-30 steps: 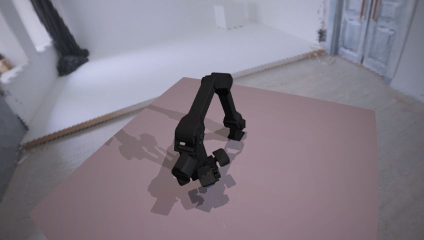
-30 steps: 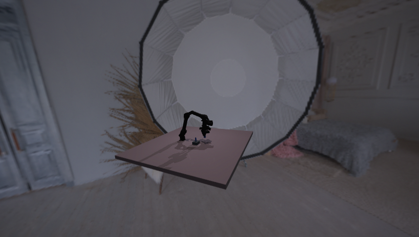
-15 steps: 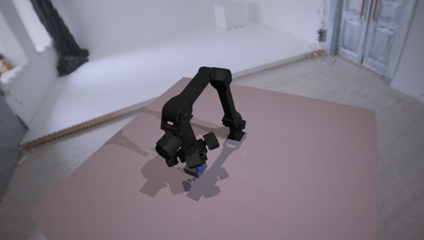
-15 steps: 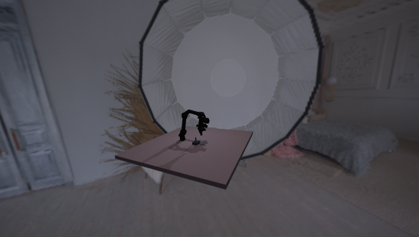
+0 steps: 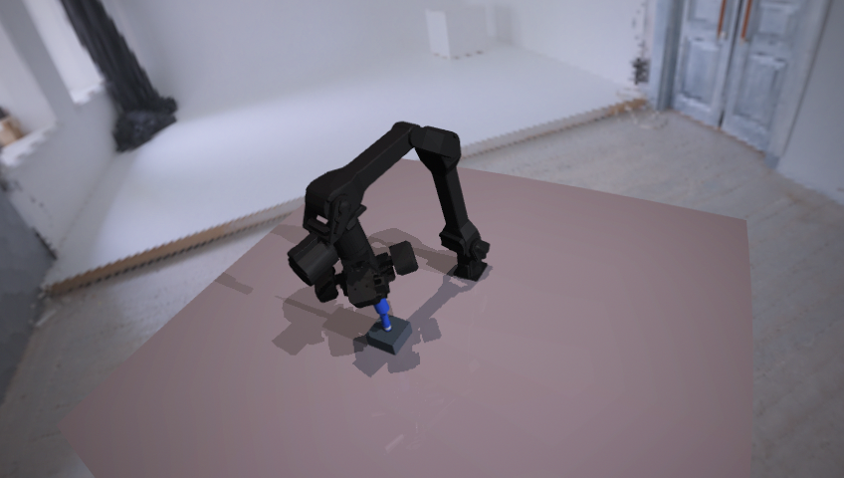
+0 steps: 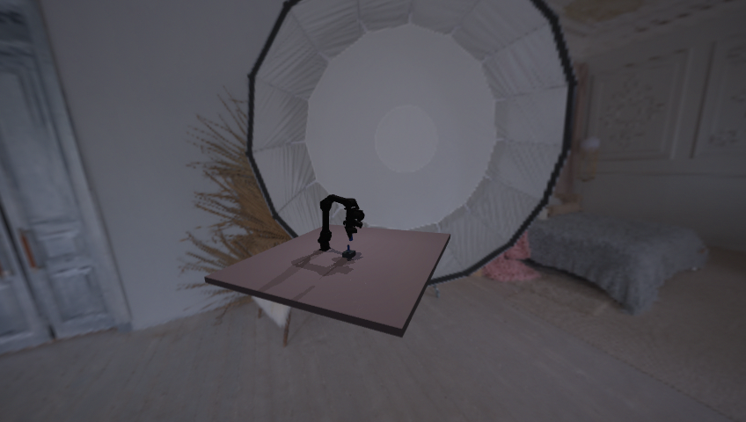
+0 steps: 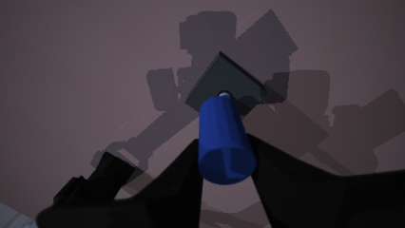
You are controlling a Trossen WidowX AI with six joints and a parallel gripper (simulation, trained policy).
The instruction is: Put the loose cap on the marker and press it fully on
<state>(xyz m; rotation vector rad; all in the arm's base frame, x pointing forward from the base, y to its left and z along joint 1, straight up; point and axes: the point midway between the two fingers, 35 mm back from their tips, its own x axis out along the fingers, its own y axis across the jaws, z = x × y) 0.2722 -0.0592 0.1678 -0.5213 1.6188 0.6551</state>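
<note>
Right now my gripper tip is 10 mm past the dark grey holder block, 10 mm to the left of it and 120 mm above it. Also, from my gripper tip: blue cap 10 mm ahead, 10 mm to the left, 10 mm above.
</note>
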